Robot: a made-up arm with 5 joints. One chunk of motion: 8 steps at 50 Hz.
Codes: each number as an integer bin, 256 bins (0 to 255) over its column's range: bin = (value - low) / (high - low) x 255, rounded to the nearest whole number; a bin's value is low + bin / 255 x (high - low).
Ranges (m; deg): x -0.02..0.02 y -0.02..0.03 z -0.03..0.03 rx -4..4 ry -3..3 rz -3..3
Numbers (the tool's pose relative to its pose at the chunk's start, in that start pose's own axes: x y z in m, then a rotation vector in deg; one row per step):
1: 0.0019 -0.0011 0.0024 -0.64 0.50 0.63
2: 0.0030 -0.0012 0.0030 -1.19 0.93 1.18
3: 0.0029 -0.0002 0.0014 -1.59 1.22 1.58
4: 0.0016 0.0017 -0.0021 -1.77 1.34 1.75
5: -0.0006 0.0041 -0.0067 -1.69 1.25 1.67
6: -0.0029 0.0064 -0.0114 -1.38 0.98 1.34
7: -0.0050 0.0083 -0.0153 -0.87 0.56 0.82
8: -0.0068 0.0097 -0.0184 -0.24 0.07 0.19
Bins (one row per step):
1: 140 96 138 107 149 154
2: 147 96 140 90 167 178
3: 146 101 133 77 179 195
4: 138 111 119 71 184 202
5: 124 123 99 74 181 198
6: 109 135 79 84 169 184
7: 96 144 62 100 151 162
8: 84 151 49 120 130 136

